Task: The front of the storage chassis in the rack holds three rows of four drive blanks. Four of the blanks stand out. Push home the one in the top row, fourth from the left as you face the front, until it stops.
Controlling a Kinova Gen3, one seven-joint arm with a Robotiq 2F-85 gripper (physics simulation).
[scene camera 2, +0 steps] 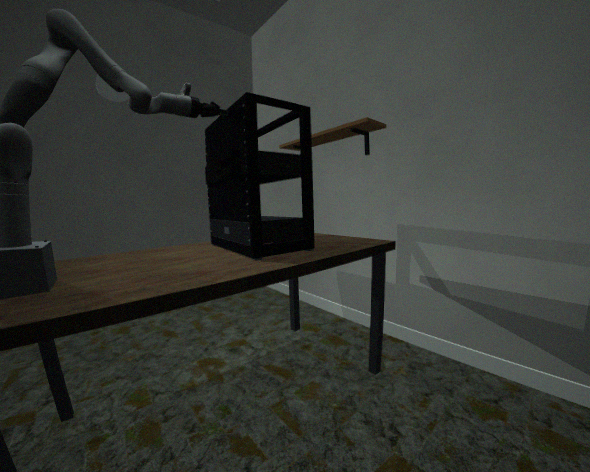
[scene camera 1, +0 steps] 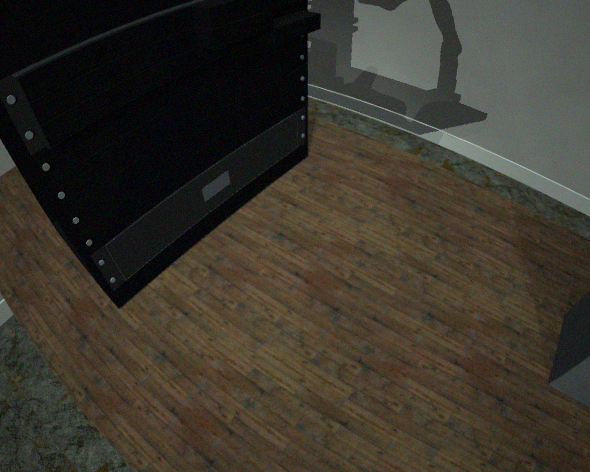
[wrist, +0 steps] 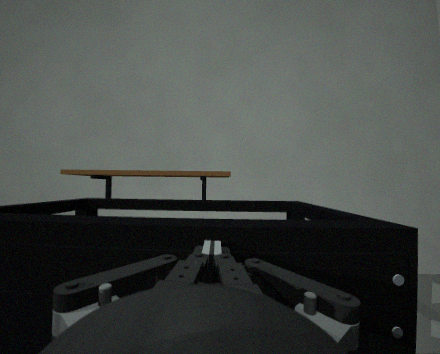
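Note:
You'd see my gripper in the pictures, and a black rack as well.

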